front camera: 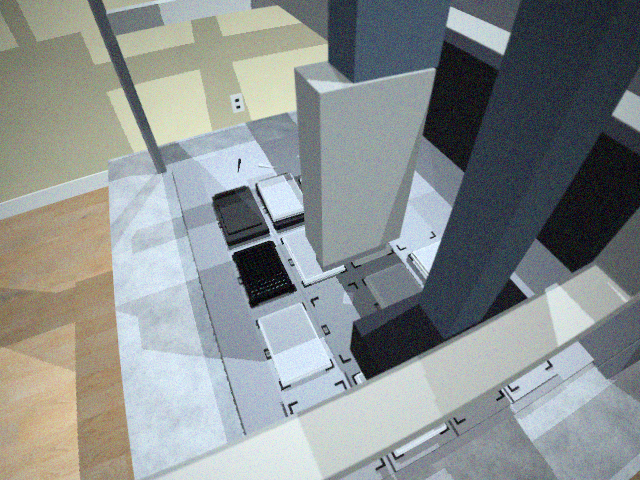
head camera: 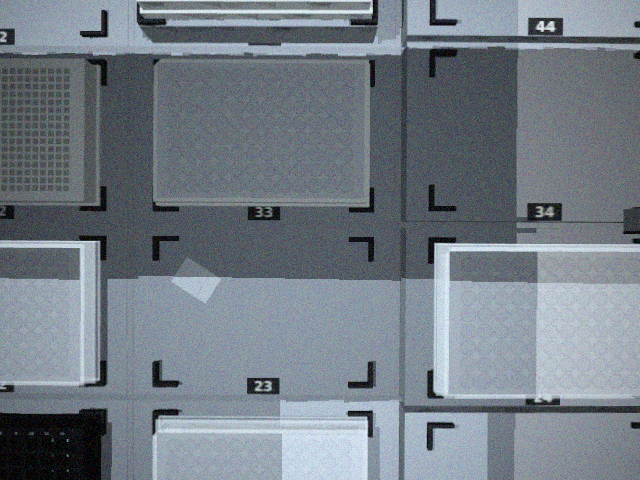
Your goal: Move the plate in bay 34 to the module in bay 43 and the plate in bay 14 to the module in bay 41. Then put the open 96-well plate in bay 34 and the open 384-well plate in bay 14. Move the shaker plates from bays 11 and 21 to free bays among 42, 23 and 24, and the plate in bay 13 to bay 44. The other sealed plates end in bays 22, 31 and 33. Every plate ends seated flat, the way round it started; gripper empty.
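The black gripper body is low over the bay 24 area in the front view; its jaws are hidden, so their state cannot be told. A clear-white sealed plate lies level within the bay 24 marks. A white sealed plate is on the bay 21 shaker; the dark bay 11 shaker is bare. Sealed plates are in bay 13, bay 22 and bay 33. A black open plate is in bay 12, a fine-welled plate in bay 32. A white plate is on the bay 43 module.
Bays 23 and 34 hold no plate; a pale patch shows in bay 23. A large grey block hangs over the deck's middle. A cream beam crosses the front view. A dark pen-like item and a white one lie beyond the shakers.
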